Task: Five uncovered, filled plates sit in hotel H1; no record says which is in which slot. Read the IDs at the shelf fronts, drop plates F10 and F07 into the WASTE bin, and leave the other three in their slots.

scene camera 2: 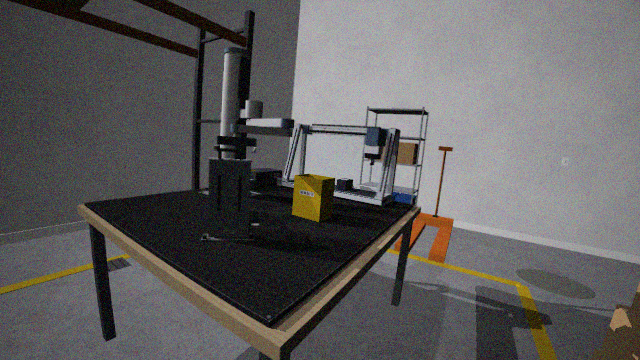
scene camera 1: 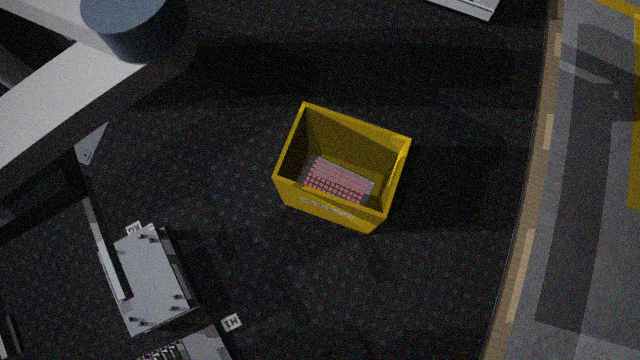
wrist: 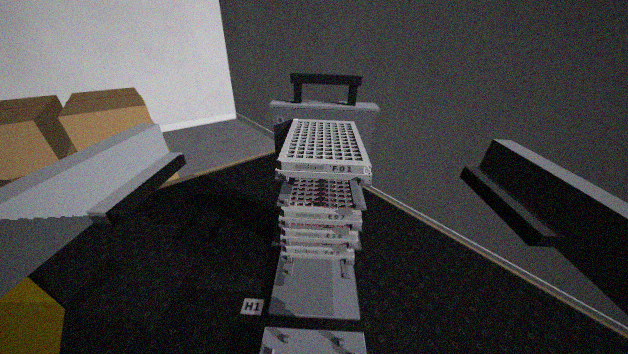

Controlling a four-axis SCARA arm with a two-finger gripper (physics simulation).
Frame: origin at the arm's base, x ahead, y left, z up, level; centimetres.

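Seen in the pictures: gripper, between the fingertips: (scene camera 1: 66, 329) (wrist: 322, 150).
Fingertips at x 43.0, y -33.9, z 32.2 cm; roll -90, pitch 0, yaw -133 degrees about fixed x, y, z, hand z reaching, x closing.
A point is followed by its place in that frame.
Hotel H1 (scene camera 1: 207, 342) @(y -36.7, x 52.0, z 2.1 cm) (scene camera 2: 220, 200) @(y -51.5, x 57.0, z 15.2 cm) (wrist: 374, 114) @(y -52.2, x 52.2, z 28.9 cm) stands upright with several plates stacked in its slots. In the wrist view the top plate (wrist: 325, 142) @(y -42.3, x 51.3, z 27.7 cm) reads F01. The plate below it (wrist: 322, 192) @(y -41.1, x 50.0, z 22.2 cm) has red wells and a blurred front ID that looks like F07. The lower plates' IDs are too blurred to read. My gripper (scene camera 2: 237, 145) @(y -33.9, x 43.0, z 32.2 cm) (wrist: 322, 150) @(y -33.9, x 43.0, z 32.2 cm) is open and empty, facing the hotel's front, its fingers wide apart to either side of the stack. The yellow WASTE bin (scene camera 1: 372, 222) @(y -8.6, x 71.5, z 15.2 cm) (scene camera 2: 312, 205) @(y -8.5, x 68.2, z 8.4 cm) (wrist: 32, 320) @(y -8.6, x 67.1, z 7.1 cm) holds a red-welled plate (scene camera 1: 340, 175) @(y -0.4, x 64.5, z 3.2 cm) lying on its bottom.
The RG stand (scene camera 1: 150, 280) @(y -29.4, x 40.1, z 7.3 cm) (wrist: 320, 342) @(y -35.2, x 42.8, z 7.3 cm) is in front of H1, beside the H1 label (scene camera 1: 231, 322) @(y -31.8, x 54.8, z 1.3 cm) (wrist: 252, 306) @(y -31.8, x 54.7, z 1.3 cm). A gantry frame (scene camera 2: 390, 165) @(y 55.9, x 84.9, z 27.2 cm) stands behind the bin. Cardboard boxes (wrist: 107, 120) are beyond the table at the left of the wrist view.
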